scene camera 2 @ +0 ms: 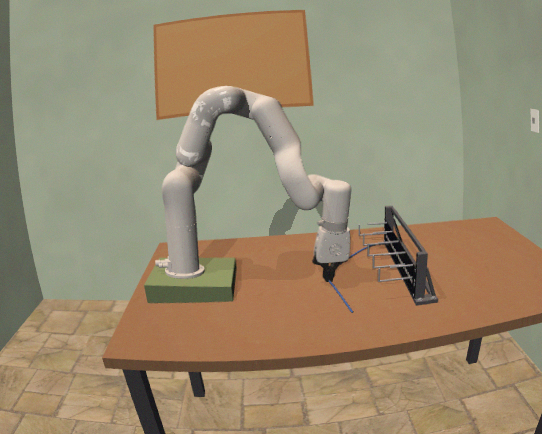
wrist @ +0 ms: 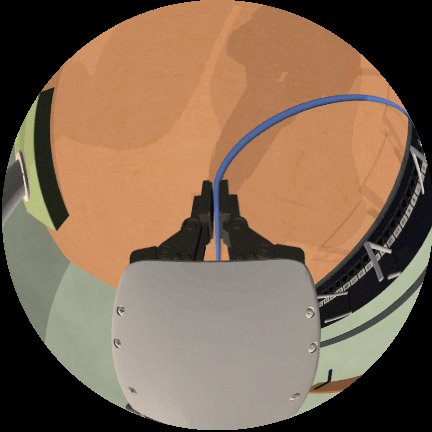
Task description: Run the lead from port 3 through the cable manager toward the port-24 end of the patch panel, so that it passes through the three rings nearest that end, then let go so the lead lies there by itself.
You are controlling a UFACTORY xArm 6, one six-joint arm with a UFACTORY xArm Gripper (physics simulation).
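The blue lead [scene camera 2: 342, 298] [wrist: 280, 118] runs between my fingers; its free end reaches toward the table's front in the scene view. My gripper [scene camera 2: 328, 278] [wrist: 215, 193] is shut on the lead, low over the table on the robot's side of the panel. From the fingers the lead curves to the panel side, passing behind my gripper in the scene view. The dark patch panel [scene camera 2: 421, 275] [wrist: 411, 220] stands upright at the right. Several grey wire rings [scene camera 2: 379, 275] [wrist: 374, 260] stick out from it toward my arm. The port numbers are too small to read.
The brown table [scene camera 2: 240, 335] [wrist: 145, 200] carries the green base block [scene camera 2: 190, 294] [wrist: 44, 160] under my arm at the left. The panel's black frame and its protruding rings stand to the right of my gripper in the scene view. A brown board [scene camera 2: 230, 60] hangs on the wall.
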